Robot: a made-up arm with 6 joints. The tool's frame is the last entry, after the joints.
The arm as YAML. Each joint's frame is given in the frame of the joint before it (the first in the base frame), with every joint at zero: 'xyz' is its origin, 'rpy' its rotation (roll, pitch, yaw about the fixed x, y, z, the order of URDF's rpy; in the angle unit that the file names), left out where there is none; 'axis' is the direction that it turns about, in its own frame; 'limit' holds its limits. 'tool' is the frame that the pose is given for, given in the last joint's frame.
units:
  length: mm
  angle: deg
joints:
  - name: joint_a
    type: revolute
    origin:
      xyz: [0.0, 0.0, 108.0]
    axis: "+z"
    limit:
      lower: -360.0
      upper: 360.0
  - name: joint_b
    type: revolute
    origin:
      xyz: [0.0, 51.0, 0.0]
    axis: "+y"
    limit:
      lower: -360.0
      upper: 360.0
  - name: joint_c
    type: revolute
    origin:
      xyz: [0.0, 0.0, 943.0]
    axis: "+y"
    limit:
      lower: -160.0
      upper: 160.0
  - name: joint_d
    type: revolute
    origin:
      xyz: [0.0, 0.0, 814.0]
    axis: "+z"
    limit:
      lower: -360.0
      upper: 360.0
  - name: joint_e
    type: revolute
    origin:
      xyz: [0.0, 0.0, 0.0]
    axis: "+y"
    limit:
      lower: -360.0
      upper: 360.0
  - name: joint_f
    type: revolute
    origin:
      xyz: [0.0, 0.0, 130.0]
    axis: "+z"
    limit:
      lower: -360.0
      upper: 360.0
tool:
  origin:
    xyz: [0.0, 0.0, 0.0]
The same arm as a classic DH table. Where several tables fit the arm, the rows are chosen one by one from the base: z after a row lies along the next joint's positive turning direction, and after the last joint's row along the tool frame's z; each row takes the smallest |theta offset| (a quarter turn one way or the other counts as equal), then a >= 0, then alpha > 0; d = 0 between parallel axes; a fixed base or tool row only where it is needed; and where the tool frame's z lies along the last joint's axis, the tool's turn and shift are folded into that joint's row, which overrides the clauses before.
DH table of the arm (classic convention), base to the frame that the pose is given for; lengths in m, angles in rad. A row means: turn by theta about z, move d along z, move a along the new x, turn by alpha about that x. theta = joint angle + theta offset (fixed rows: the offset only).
joint_a: a 0.0000; alpha -1.5708; d 0.1080; theta_offset 0.0000
joint_b: a 0.9430; alpha 0.0000; d 0.0000; theta_offset -1.5708
joint_c: a 0.0000; alpha 1.5708; d 0.0510; theta_offset 1.5708
joint_d: a 0.0000; alpha -1.5708; d 0.8140; theta_offset 0.0000
joint_e: a 0.0000; alpha 1.5708; d 0.0000; theta_offset 0.0000
joint_f: a 0.0000; alpha 0.0000; d 0.1300; theta_offset 0.0000
Joint limits (rad, base to tool): -6.2832..6.2832 -6.2832..6.2832 -2.7925..2.7925 -6.2832..6.2832 -6.2832..6.2832 -6.2832..6.2832

